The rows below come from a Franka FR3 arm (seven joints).
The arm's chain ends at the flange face. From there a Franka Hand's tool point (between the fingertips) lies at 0.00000 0.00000 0.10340 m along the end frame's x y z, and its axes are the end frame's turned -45 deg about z.
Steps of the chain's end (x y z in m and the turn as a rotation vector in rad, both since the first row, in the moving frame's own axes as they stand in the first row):
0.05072 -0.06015 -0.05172 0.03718 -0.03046 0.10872
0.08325 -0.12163 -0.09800 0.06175 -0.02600 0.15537
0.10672 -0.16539 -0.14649 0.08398 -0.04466 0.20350
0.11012 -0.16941 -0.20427 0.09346 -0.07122 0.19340
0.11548 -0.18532 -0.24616 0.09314 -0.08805 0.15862
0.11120 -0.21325 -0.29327 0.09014 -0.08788 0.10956
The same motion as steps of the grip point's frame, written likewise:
0.07916 -0.01158 -0.05184 0.04783 0.00475 0.10872
0.14797 -0.03332 -0.09823 0.06205 0.02528 0.15537
0.19621 -0.05052 -0.14696 0.09096 0.02780 0.20350
0.20043 -0.05371 -0.20498 0.11645 0.01573 0.19340
0.21411 -0.06251 -0.24701 0.12812 0.00360 0.15862
0.23030 -0.08511 -0.29409 0.12588 0.00160 0.10956

